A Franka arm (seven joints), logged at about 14 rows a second.
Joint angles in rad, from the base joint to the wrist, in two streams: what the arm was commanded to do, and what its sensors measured. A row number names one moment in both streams.
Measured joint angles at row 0:
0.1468, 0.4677, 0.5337, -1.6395, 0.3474, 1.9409, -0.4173
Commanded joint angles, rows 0 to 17:
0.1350, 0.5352, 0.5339, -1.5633, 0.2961, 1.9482, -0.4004
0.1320, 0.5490, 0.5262, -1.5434, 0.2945, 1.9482, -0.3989
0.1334, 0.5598, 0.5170, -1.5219, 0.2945, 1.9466, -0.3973
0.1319, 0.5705, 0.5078, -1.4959, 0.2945, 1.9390, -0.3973
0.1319, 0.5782, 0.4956, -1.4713, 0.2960, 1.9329, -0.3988
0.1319, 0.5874, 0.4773, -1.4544, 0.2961, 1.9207, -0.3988
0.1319, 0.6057, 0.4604, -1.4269, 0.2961, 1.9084, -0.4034
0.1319, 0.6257, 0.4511, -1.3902, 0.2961, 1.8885, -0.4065
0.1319, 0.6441, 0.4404, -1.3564, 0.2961, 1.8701, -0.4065
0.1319, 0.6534, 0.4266, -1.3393, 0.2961, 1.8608, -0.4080
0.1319, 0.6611, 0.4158, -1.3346, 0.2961, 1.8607, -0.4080
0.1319, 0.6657, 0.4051, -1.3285, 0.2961, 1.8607, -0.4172
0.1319, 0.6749, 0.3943, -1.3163, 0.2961, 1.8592, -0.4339
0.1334, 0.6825, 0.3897, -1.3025, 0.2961, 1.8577, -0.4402
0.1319, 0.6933, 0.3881, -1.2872, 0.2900, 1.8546, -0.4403
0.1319, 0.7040, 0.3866, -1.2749, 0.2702, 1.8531, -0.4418
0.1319, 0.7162, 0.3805, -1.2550, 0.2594, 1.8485, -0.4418
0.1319, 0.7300, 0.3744, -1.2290, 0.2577, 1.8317, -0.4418
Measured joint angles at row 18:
0.1230, 0.6762, 0.3889, -1.3188, 0.2859, 1.8730, -0.4280
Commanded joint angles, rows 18 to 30:
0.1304, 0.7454, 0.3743, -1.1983, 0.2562, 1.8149, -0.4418
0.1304, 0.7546, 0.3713, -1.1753, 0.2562, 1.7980, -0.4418
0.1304, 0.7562, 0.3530, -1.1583, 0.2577, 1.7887, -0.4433
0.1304, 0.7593, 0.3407, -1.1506, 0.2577, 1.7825, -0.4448
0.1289, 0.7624, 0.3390, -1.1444, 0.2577, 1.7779, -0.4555
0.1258, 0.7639, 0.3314, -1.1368, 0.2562, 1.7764, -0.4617
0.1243, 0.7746, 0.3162, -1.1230, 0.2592, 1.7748, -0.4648
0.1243, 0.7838, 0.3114, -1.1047, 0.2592, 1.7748, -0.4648
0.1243, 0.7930, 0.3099, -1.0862, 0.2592, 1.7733, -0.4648
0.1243, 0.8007, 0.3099, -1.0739, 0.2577, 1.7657, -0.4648
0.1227, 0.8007, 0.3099, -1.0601, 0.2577, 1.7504, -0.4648
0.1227, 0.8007, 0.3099, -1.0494, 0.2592, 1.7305, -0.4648
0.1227, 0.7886, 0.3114, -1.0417, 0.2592, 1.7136, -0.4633
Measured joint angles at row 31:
0.1183, 0.7682, 0.3185, -1.1196, 0.2714, 1.7494, -0.4516
